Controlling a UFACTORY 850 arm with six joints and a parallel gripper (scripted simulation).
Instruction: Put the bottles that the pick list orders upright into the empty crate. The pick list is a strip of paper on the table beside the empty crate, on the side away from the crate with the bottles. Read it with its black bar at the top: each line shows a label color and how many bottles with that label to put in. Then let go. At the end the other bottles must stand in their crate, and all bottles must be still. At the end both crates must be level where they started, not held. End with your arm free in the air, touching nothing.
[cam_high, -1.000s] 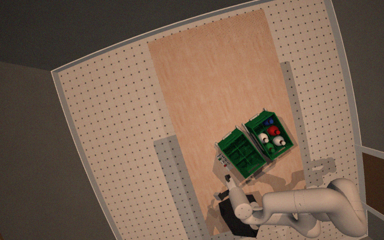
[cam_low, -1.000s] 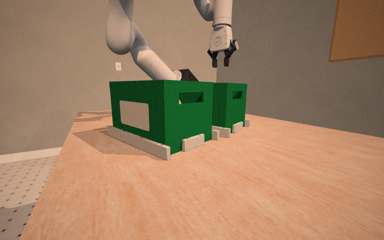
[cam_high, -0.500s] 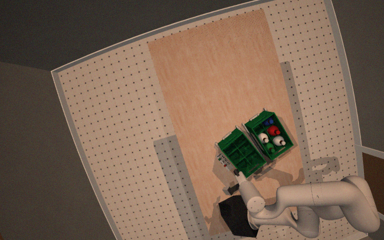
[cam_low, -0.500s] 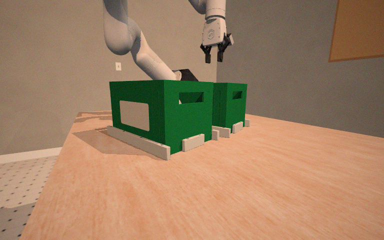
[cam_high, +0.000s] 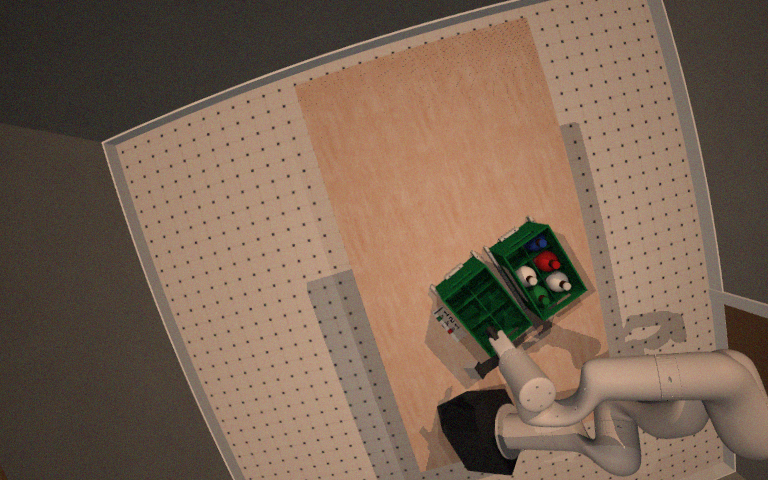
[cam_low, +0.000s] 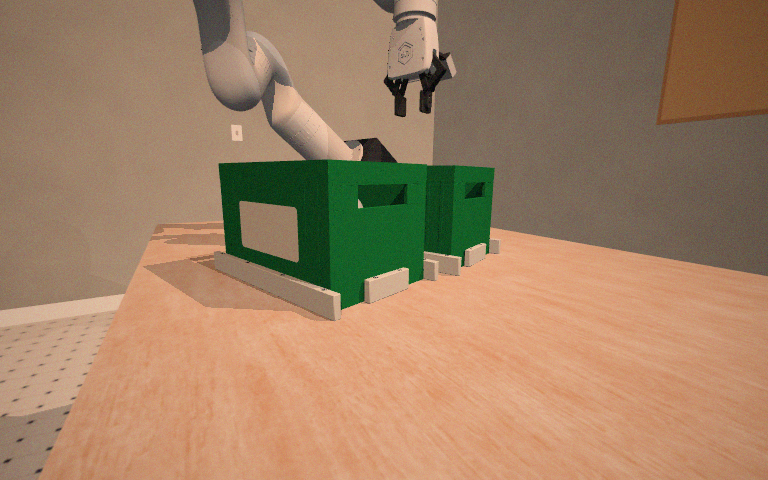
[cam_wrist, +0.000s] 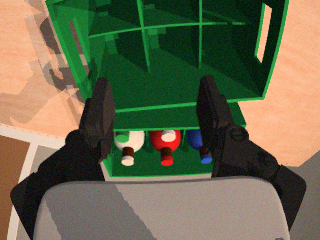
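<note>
Right now the green bottle is 2 cm behind my hand, 23 cm to the right of it and 21 cm below it. Round my hand: red bottle 8 cm ahead, 30 cm to the right, 21 cm below; then pick list 2 cm behind, 10 cm to the left, 30 cm below; then blue bottle 17 cm ahead, 29 cm to the right, 21 cm below.
</note>
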